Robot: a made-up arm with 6 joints. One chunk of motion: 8 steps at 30 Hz.
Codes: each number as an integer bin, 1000 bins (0 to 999) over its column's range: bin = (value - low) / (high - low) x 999, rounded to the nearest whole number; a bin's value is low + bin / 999 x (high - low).
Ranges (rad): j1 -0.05..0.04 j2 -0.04..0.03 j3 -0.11..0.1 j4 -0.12..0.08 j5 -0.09..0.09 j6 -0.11..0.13
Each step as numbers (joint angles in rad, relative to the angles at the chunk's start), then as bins.
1 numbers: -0.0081 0.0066 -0.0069 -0.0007 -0.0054 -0.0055
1 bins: 465 665 490 596 470 435
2 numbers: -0.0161 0.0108 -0.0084 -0.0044 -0.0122 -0.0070
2 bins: 376 725 483 577 432 429
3 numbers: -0.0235 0.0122 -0.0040 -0.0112 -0.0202 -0.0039
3 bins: 294 745 504 543 387 442
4 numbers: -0.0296 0.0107 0.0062 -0.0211 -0.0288 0.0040
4 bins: 226 724 553 494 340 475
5 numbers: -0.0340 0.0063 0.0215 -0.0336 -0.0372 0.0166
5 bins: 178 661 626 432 293 527
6 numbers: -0.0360 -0.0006 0.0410 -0.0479 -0.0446 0.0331
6 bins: 155 562 718 360 252 596
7 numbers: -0.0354 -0.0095 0.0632 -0.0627 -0.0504 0.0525
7 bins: 162 435 824 286 220 676
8 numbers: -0.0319 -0.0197 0.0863 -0.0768 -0.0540 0.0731
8 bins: 201 290 934 216 200 762
